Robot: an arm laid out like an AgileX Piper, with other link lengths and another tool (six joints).
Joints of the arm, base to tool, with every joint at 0 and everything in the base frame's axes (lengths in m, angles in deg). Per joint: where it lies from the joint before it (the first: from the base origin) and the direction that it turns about. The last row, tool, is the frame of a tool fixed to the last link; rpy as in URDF.
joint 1: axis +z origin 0 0 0.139
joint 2: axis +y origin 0 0 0
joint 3: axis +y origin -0.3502 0 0.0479
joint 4: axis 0.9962 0 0.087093 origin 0.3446 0 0.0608
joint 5: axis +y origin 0 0 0
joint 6: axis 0.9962 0 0.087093 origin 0.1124 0 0.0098
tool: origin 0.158 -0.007 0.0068 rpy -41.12 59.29 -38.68
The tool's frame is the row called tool.
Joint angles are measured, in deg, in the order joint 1, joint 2, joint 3, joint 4, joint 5, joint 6. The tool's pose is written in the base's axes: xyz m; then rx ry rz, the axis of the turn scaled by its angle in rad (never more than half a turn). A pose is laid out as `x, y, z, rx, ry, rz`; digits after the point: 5 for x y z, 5 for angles.
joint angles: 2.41, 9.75, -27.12, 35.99, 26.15, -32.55
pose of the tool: 0.23426, 0.07337, 0.40256, -0.47124, 1.15800, 0.05228
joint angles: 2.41, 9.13, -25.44, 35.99, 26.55, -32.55
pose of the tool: 0.23560, 0.07442, 0.38668, -0.47619, 1.18090, 0.05993
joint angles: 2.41, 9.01, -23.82, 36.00, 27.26, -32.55
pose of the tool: 0.23826, 0.07631, 0.36805, -0.48434, 1.21497, 0.07240
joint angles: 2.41, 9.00, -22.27, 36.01, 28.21, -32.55
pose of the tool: 0.24033, 0.07874, 0.34867, -0.49466, 1.25249, 0.08754
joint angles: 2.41, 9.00, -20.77, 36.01, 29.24, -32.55
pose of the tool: 0.24156, 0.08129, 0.32942, -0.50560, 1.29022, 0.10348
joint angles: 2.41, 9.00, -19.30, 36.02, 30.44, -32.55
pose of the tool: 0.24179, 0.08421, 0.30987, -0.51778, 1.32932, 0.12147
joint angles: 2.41, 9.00, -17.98, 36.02, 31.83, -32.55
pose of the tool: 0.24084, 0.08746, 0.29119, -0.53152, 1.36799, 0.14096
